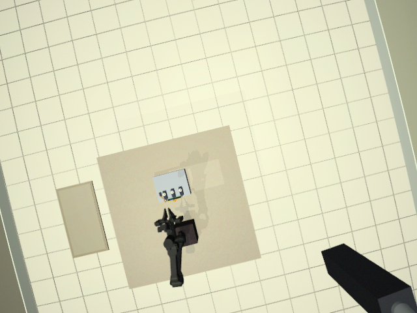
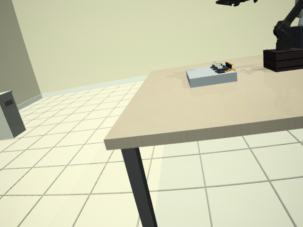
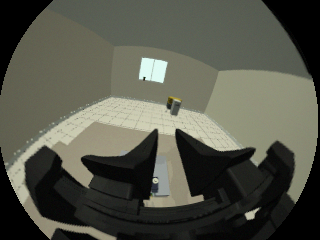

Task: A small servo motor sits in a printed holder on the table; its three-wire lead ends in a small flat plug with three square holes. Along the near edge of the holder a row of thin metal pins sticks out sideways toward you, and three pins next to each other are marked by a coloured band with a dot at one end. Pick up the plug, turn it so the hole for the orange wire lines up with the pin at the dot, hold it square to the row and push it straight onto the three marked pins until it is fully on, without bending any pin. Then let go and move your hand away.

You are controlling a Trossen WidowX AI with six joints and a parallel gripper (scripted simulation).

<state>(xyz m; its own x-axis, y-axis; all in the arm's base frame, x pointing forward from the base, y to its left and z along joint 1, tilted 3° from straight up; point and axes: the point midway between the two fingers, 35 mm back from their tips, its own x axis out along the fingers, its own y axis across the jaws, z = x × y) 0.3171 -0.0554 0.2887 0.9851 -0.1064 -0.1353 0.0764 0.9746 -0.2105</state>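
The blue band is 2 cm behind my gripper tip, 6 cm to the left of it and 33 cm below it. From my gripper tip the other things lie so: grey printed holder: 13 cm ahead, 3 cm to the left, 38 cm below.
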